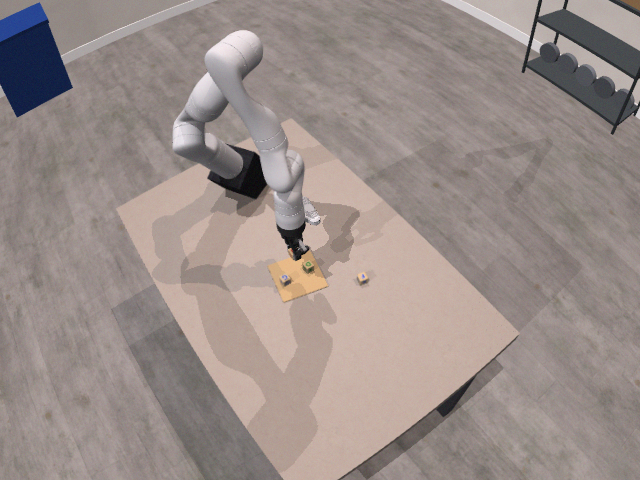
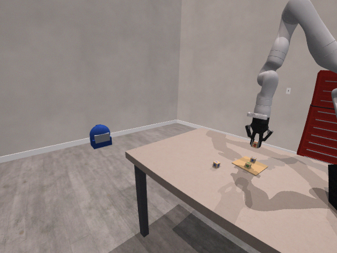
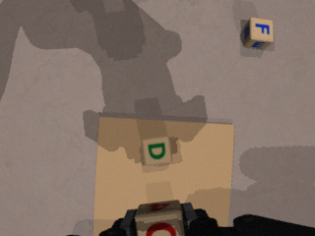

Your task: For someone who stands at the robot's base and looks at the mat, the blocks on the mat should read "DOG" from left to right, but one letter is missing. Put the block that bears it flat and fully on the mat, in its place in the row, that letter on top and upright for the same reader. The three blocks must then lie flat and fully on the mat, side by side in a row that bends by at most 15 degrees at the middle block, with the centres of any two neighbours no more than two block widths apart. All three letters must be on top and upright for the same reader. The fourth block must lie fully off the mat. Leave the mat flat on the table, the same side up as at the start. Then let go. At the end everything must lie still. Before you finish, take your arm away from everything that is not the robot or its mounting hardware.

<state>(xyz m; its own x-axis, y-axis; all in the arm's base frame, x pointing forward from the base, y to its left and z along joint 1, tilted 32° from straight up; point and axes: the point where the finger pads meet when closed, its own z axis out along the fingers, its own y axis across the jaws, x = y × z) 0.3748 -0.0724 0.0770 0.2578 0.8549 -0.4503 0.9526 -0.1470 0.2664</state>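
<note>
Now: the tan mat 12 cm below my hand. The rest, counted from my hand: block 16 cm ahead, 11 cm to the left, 11 cm below.
</note>
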